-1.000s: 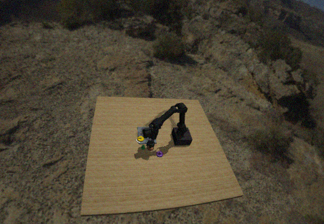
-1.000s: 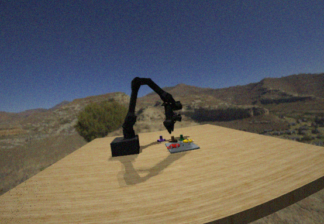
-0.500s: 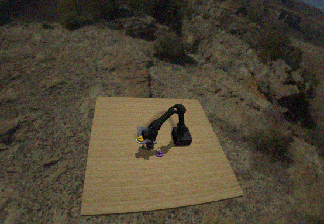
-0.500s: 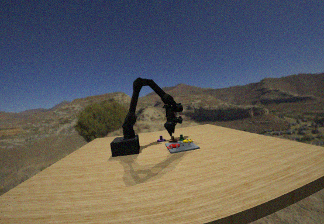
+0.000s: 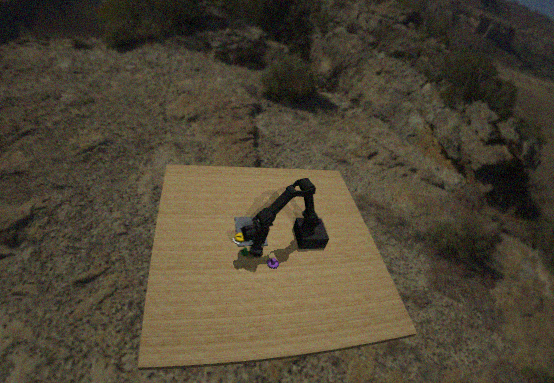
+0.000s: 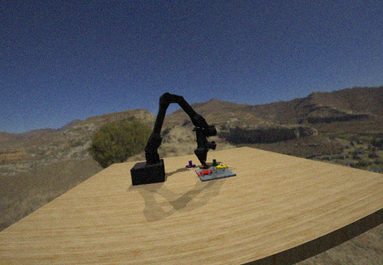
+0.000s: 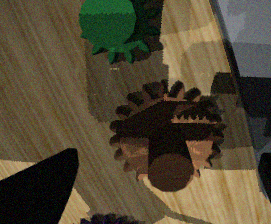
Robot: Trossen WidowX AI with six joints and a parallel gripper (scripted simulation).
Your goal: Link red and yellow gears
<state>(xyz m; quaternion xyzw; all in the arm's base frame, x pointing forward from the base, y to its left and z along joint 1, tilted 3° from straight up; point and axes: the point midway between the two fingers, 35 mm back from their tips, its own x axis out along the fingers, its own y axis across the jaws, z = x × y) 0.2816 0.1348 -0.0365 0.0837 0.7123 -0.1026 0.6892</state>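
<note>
Right now my gripper tip is 16 cm to the left of the red gear and 1 cm above it. Also, from my gripper tip: green gear 7 cm ahead, 1 cm to the left, 1 cm below; then brown gear 1 cm below; then purple gear 9 cm behind, 6 cm to the left, 1 cm below.
</note>
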